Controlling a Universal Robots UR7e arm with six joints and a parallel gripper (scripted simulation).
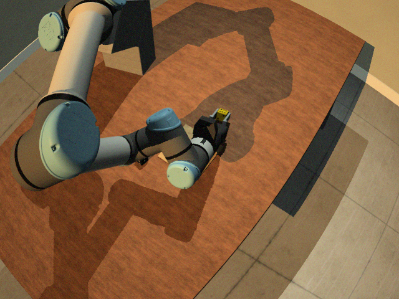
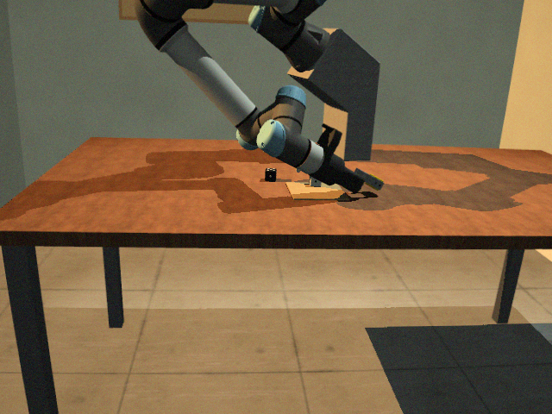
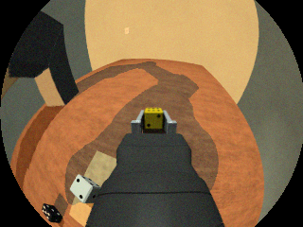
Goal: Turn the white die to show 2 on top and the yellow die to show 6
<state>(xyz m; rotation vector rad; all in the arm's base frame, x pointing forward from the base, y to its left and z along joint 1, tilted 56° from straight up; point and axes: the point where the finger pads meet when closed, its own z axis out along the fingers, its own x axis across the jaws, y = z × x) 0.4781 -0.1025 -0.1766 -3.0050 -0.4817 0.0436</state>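
Now: the tan mat 140 mm to the right of my hand, 30 mm below it and 20 mm behind it. From my hand the other things lie so: white die: 140 mm to the right, 60 mm behind, 10 mm below; yellow die: right at my hand; black die: 250 mm to the right, 120 mm behind, 20 mm below.
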